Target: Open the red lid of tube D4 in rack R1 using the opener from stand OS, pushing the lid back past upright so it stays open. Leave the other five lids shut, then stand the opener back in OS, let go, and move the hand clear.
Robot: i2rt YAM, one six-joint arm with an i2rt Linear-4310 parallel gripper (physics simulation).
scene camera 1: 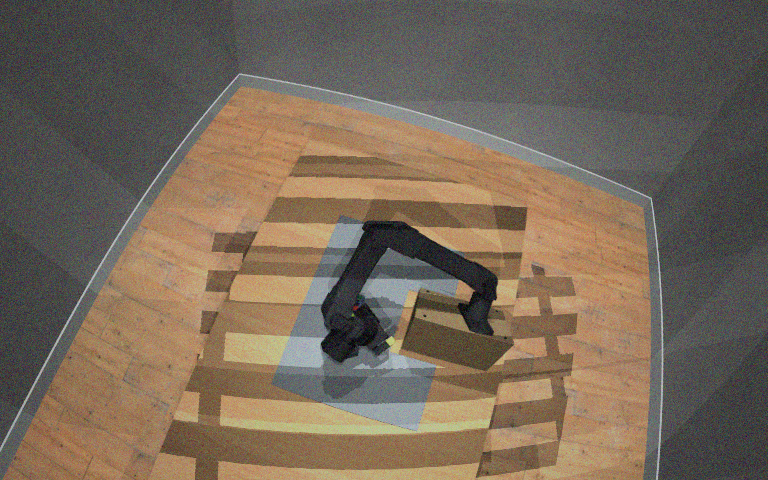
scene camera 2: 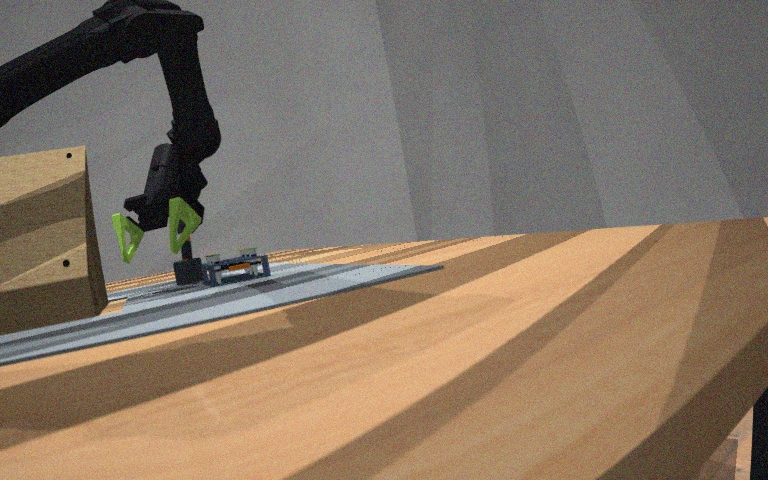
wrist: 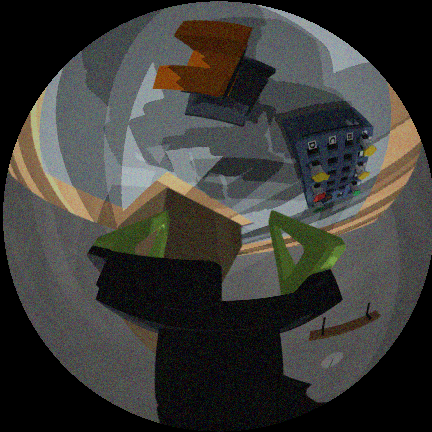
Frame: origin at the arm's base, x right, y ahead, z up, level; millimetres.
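Where they show: gripper, between the fingertips: [scene camera 1: 380, 330] [scene camera 2: 148, 257] [wrist: 218, 215]; arm's base, origin of its link: [scene camera 1: 474, 319].
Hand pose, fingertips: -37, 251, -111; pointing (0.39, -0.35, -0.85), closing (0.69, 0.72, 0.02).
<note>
Each offset is from my fingertips to the centre of the thing, as dx, dy, dz. "pt": to the spot under its first point. Level surfaces: height alone.
The opener's orange head @(pt -84, +80, +31) [wrist: 220, 82] shows in the wrist view, and its dark shaft @(pt -76, +77, +3) [scene camera 2: 186, 249] stands upright in the dark stand OS @(-72, +74, -35) [scene camera 2: 188, 272] [wrist: 215, 108]. The blue rack R1 @(+59, +116, -34) [scene camera 2: 264, 267] [wrist: 300, 132] stands beside it, mostly hidden by the arm in scene camera 1. A red lid @(+61, +87, -13) [wrist: 319, 198] [scene camera 1: 356, 309] shows near the rack's end, with yellow lids @(+23, +92, -13) [wrist: 320, 177] and green lids @(+88, +141, -13) [wrist: 356, 192] around it; the lids look shut, but they are small. My gripper [scene camera 2: 150, 256] [wrist: 218, 215] is open and empty, its green fingers above the mat, apart from opener and rack.
A wooden block [scene camera 1: 453, 342] [scene camera 2: 45, 198] [wrist: 200, 230] stands close beside the gripper, with the arm's base [scene camera 1: 479, 316] on it. The blue-grey mat @(dz -55) [scene camera 1: 396, 407] [scene camera 2: 368, 274] lies under the rack and stand, on the striped wooden table @(dz -58) [scene camera 1: 351, 452] [scene camera 2: 396, 362].
</note>
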